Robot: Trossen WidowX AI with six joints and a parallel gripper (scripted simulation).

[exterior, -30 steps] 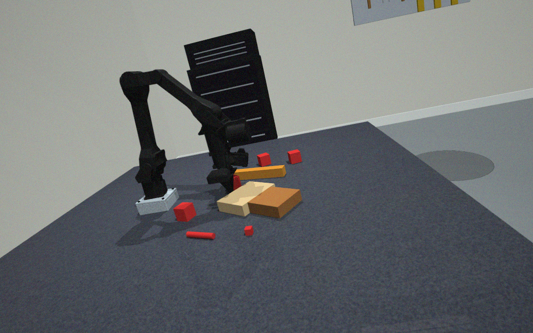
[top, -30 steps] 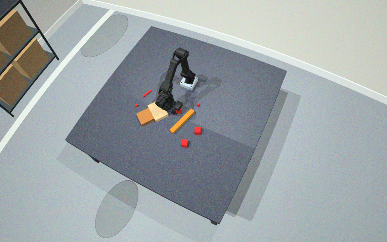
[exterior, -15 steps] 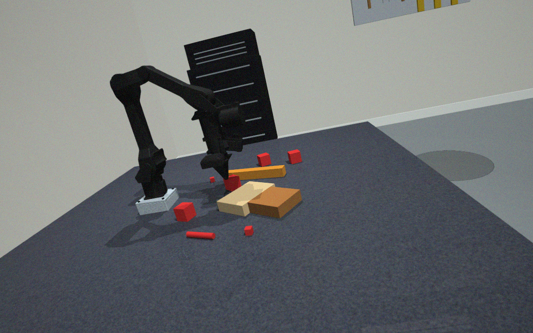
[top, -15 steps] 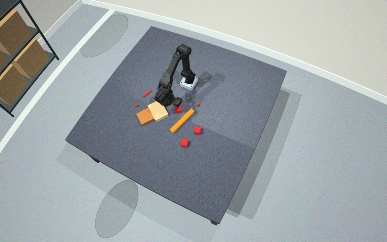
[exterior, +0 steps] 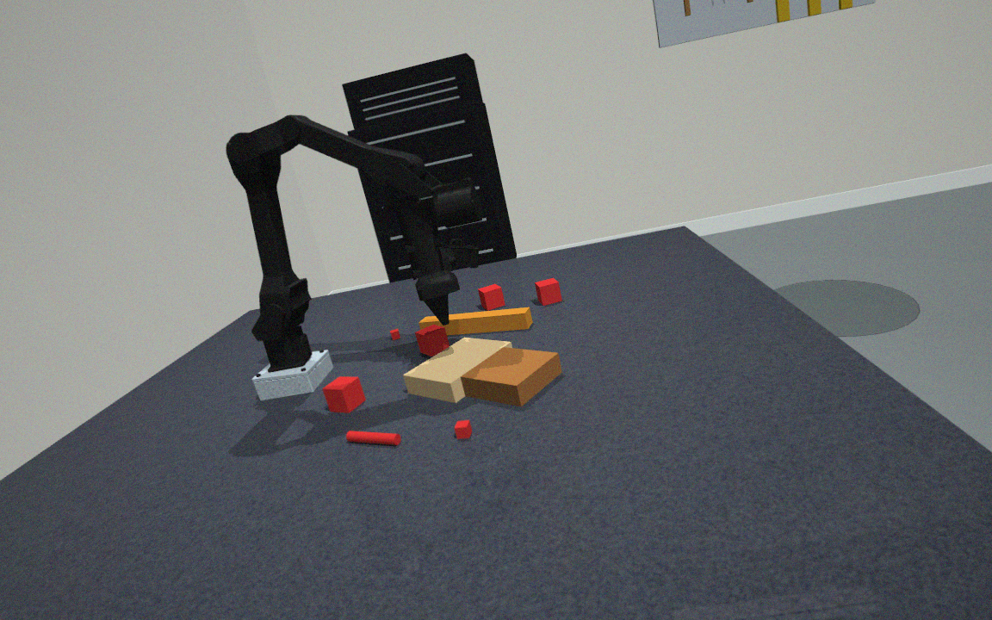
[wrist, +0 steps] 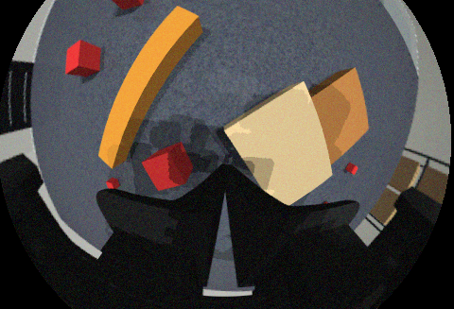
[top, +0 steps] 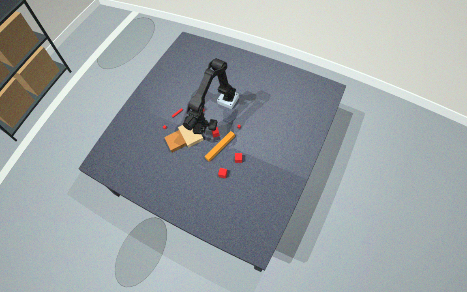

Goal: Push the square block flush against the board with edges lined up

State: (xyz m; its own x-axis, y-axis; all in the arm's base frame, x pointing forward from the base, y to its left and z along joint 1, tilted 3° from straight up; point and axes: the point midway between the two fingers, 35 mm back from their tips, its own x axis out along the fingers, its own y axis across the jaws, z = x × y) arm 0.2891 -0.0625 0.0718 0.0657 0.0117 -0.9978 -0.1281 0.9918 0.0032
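Right now my gripper tip is 10 mm short of the tan block, 80 mm to the left of it and 50 mm above it. From my gripper tip the other things lie so: red rod (110 mm behind, 230 mm to the right, 60 mm below); orange board (40 mm ahead, 120 mm to the left, 50 mm below); brown square block (90 mm ahead, 150 mm to the right, 50 mm below).
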